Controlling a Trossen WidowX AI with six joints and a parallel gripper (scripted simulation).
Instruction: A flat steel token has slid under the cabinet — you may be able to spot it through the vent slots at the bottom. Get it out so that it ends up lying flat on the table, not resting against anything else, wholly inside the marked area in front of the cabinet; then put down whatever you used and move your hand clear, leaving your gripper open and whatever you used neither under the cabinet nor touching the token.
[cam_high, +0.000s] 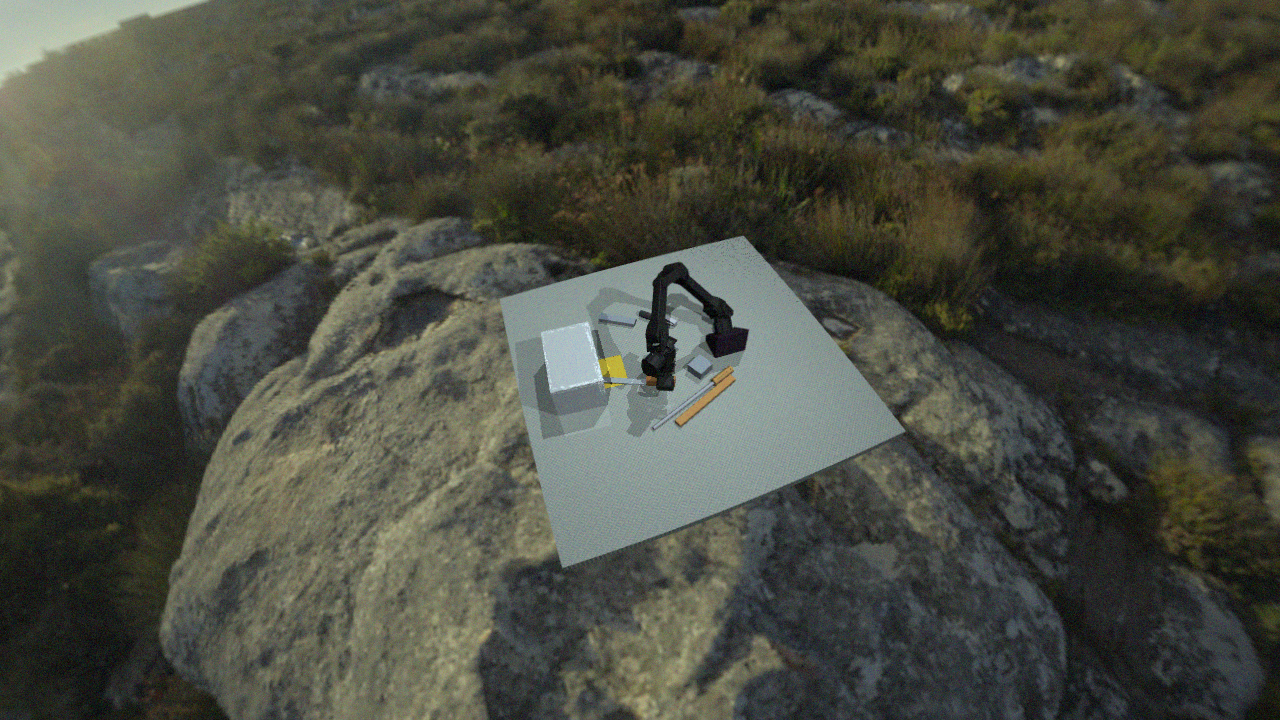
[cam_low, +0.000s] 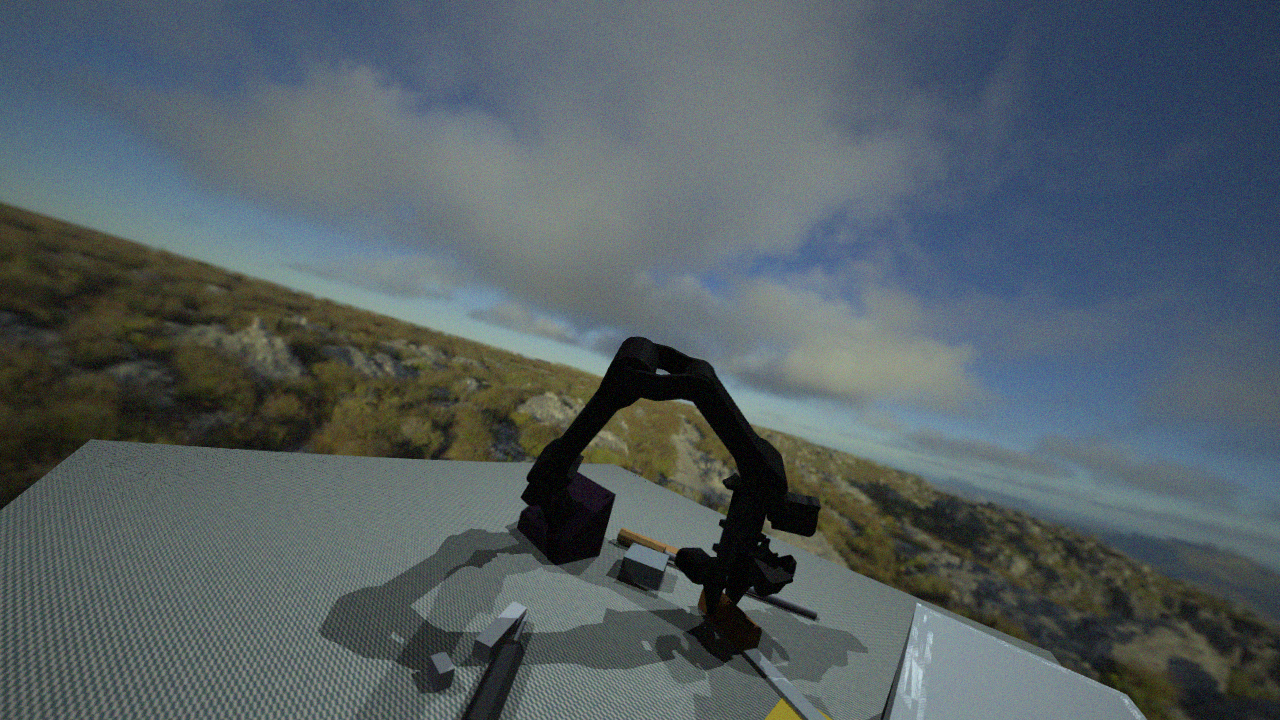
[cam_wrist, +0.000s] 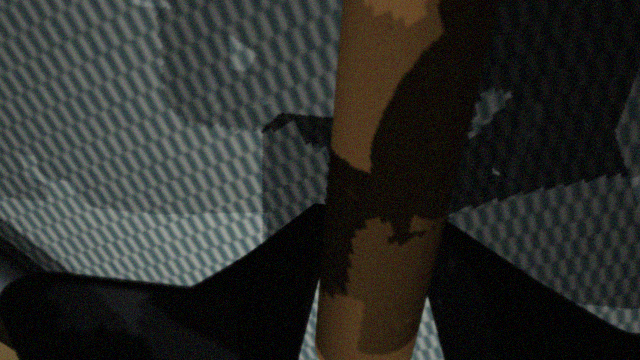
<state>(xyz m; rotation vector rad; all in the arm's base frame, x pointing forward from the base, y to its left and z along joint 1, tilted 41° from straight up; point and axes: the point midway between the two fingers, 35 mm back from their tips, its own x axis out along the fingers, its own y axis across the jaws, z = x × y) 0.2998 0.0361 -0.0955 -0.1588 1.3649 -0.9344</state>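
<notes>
Now: the grey bar 30 cm to the right of my gripper tip and 15 cm behind it. Round my gripper tip: grey block: 15 cm behind, 1 cm above; small grey cube: 38 cm to the right, 13 cm behind; wooden stick: 14 cm to the left, 10 cm behind.
</notes>
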